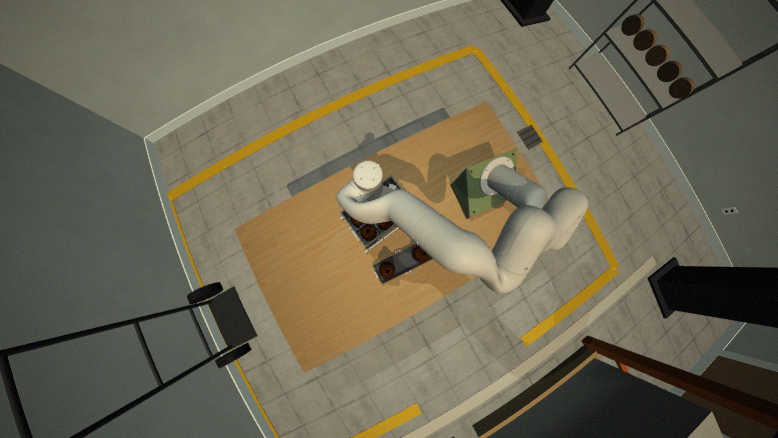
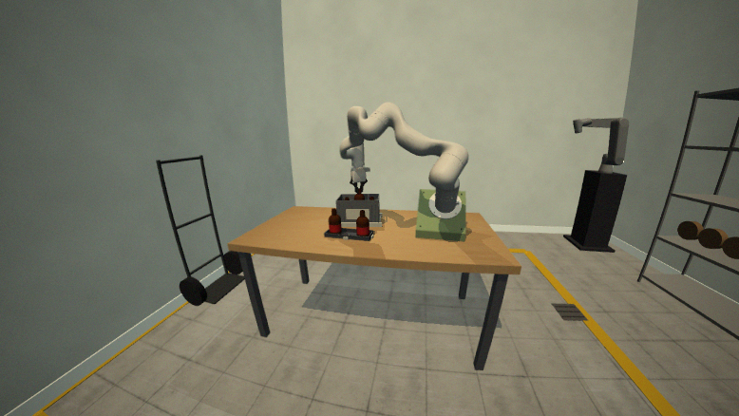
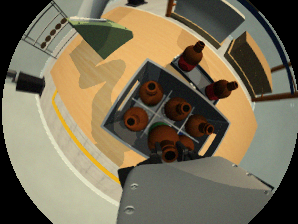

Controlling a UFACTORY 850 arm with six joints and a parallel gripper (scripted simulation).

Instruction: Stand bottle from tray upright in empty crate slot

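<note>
Right now my hand is 13 cm above the grey crate, 4 cm to the right of it and 1 cm past it. The rest, counted from my hand: dark tray (29 cm to the left, 21 cm below, 2 cm behind).
</note>
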